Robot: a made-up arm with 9 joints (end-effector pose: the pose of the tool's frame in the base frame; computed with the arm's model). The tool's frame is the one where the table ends. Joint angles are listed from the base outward.
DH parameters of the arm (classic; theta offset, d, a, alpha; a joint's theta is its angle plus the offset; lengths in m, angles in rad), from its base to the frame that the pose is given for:
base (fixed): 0 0.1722 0 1.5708
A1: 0 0.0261 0.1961 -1.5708
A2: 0 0.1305 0.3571 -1.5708
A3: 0 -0.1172 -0.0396 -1.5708
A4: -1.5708 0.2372 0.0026 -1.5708
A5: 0 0.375 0.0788 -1.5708
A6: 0 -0.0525 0.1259 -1.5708
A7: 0 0.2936 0.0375 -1.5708
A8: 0 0.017 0.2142 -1.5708
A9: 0 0.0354 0.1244 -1.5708
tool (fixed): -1.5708 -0.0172 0 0
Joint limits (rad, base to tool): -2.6..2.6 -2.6..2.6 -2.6..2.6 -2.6..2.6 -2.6..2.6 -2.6..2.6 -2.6..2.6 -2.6..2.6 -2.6..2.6
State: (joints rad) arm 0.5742 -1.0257 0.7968 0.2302 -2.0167 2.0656 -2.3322 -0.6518 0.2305
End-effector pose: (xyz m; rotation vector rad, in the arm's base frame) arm 0.7465 -0.7027 0.1714 2.1114 1.4776 -1.3371
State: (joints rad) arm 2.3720 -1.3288 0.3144 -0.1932 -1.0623 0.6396 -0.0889 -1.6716 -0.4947
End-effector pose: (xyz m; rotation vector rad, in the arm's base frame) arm 0.0643 -0.2005 0.0698 -1.3401 -1.3782 0.6617
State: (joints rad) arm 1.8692 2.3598 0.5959 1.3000 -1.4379 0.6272 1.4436 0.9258 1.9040
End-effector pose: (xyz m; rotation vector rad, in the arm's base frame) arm 0.0557 0.1648 0.6084 -2.6740 -1.0800 0.2460
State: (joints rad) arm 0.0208 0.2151 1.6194 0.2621 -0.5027 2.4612 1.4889 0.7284 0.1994
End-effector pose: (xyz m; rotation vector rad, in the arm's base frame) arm 0.1407 -0.4405 0.1121 0.9134 0.3450 1.4473
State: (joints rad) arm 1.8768 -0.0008 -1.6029 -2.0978 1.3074 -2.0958 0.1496 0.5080 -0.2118
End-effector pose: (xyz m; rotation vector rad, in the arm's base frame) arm 0.1318 0.4692 1.1519 0.5359 -2.0137 -1.4149
